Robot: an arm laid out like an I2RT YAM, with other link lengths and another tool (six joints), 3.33 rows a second.
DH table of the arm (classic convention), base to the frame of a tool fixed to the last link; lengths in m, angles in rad. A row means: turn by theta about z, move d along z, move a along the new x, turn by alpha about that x. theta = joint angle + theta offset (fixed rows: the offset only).
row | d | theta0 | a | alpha
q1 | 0.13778 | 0 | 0.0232 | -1.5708
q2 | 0 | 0 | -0.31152 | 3.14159
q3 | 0 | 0.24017 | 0.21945 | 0
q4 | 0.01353 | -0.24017 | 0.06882 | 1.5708
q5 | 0.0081 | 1.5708 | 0 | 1.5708
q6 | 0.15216 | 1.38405 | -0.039 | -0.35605
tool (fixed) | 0.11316 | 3.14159 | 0 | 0
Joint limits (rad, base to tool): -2.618..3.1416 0..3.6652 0..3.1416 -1.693..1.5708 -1.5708..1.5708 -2.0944..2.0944
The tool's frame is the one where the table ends.
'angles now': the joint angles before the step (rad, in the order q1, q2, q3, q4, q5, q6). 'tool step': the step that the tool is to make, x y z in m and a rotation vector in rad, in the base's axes. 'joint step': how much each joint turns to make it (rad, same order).
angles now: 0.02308, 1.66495, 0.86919, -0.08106, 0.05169, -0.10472
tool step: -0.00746, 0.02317, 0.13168, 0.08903, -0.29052, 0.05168
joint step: -0.00001, -0.28800, -0.00038, 0.00497, -0.09309, 0.02671
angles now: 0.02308, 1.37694, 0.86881, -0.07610, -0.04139, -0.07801
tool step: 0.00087, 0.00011, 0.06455, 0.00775, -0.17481, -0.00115
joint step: 0.00000, -0.09158, -0.00002, 0.08354, -0.00076, 0.00381
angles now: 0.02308, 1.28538, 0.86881, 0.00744, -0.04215, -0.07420
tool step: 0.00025, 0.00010, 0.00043, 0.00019, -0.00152, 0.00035
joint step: -0.00002, 0.00039, 0.00003, 0.00189, -0.00040, 0.00000
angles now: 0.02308, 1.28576, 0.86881, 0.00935, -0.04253, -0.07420
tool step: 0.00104, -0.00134, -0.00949, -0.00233, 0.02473, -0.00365
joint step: -0.00154, 0.01411, -0.00001, -0.01069, 0.00265, -0.00076
